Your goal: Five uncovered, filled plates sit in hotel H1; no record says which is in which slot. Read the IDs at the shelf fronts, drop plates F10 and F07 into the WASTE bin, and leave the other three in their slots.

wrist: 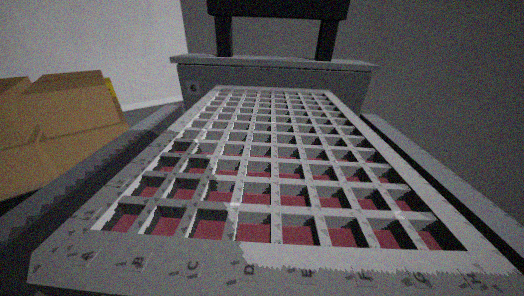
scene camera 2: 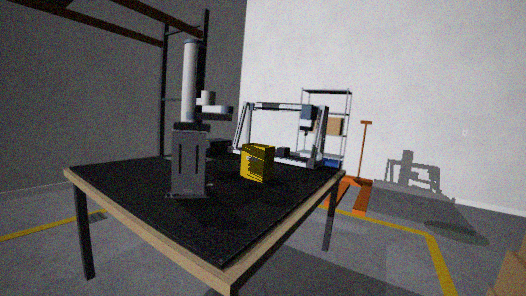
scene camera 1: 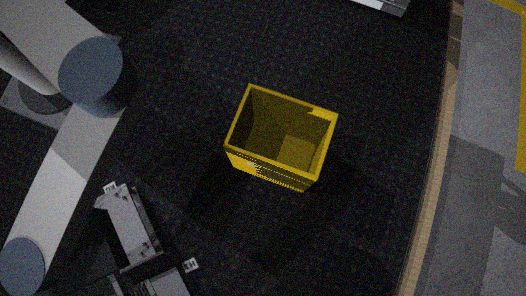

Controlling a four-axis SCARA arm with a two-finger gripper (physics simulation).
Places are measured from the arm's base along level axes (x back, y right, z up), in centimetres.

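Pixels of known places: gripper, fingertip midpoint: (wrist: 269, 125).
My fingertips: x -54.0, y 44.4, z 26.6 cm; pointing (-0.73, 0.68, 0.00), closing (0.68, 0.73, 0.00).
For each thing: its top centre in the pictures, then the offset to it from my fingertips. "*": a spot on its surface instead.
- filled plate at its top centre: (wrist: 273, 121) dx +1.8, dy -1.5, dz +1.3 cm
- hotel H1 at a spot on its surface: (scene camera 1: 172, 285) * dx +1.3, dy -7.0, dz -24.5 cm
- yellow WASTE bin at its top centre: (scene camera 1: 282, 129) (scene camera 2: 258, 145) dx -10.7, dy -41.8, dz -5.3 cm
In the wrist view a filled plate (wrist: 275, 205) with red wells lies flat, its lettered edge towards the camera. Its front ID cannot be read here. My gripper is shut on this plate; the fingertips cannot be made out clearly. Behind the plate stands a grey upright face with a small 6 label (wrist: 193, 87). In scene camera 1 part of hotel H1 (scene camera 1: 172, 285) shows at the bottom edge, beside its H1 label (scene camera 1: 190, 265). The yellow WASTE bin (scene camera 1: 237, 159) (scene camera 2: 257, 165) stands upright on the table, its inside partly in shadow.
The pale arm (scene camera 1: 47, 200) (scene camera 2: 215, 109) reaches over the left of scene camera 1. A grey stand (scene camera 1: 127, 220) with a small label is near the hotel. A gantry device (scene camera 2: 280, 106) stands behind the bin. Cardboard boxes (wrist: 60, 120) show left of the plate.
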